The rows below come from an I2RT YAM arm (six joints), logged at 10 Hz.
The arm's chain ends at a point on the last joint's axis. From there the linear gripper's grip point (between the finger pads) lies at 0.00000 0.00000 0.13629 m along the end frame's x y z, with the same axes.
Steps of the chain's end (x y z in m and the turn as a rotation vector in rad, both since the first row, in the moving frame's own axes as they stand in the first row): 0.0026 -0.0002 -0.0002 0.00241 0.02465 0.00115; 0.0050 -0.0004 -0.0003 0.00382 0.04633 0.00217; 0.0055 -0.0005 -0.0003 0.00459 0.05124 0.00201; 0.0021 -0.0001 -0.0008 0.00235 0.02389 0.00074; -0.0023 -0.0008 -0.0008 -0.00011 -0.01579 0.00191; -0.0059 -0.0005 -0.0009 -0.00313 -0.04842 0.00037; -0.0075 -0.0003 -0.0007 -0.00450 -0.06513 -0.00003; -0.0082 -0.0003 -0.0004 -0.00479 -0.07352 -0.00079; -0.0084 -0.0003 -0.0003 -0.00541 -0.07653 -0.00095; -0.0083 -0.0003 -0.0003 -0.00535 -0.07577 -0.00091
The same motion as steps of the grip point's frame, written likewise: 0.0060 -0.0005 -0.0002 0.00241 0.02465 0.00115; 0.0113 -0.0009 -0.0004 0.00382 0.04633 0.00217; 0.0125 -0.0011 -0.0005 0.00459 0.05124 0.00201; 0.0054 -0.0004 -0.0008 0.00235 0.02389 0.00074; -0.0045 -0.0008 -0.0008 -0.00011 -0.01579 0.00191; -0.0125 -0.0001 -0.0011 -0.00313 -0.04842 0.00037; -0.0164 0.0003 -0.0010 -0.00450 -0.06513 -0.00003; -0.0182 0.0004 -0.0008 -0.00479 -0.07352 -0.00079; -0.0188 0.0004 -0.0007 -0.00541 -0.07653 -0.00095; -0.0186 0.0004 -0.0007 -0.00535 -0.07577 -0.00091
